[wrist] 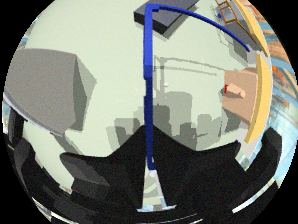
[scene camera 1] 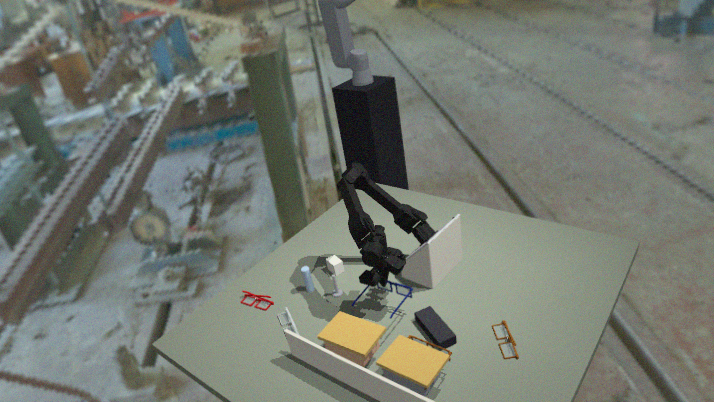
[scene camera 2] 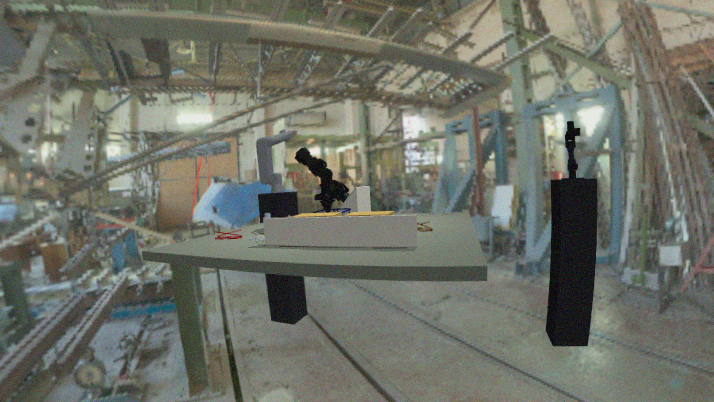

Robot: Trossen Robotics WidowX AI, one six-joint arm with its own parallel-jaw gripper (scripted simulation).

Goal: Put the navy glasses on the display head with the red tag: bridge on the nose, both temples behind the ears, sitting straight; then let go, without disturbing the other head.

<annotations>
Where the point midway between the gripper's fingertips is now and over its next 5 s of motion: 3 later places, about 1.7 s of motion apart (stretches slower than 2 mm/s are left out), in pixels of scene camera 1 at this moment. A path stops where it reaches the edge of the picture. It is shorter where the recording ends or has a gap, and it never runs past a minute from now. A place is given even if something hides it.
My gripper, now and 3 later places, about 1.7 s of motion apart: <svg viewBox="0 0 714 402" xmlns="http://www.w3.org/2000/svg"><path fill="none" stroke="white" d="M384 286L377 297L364 311L359 319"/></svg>
</annotations>
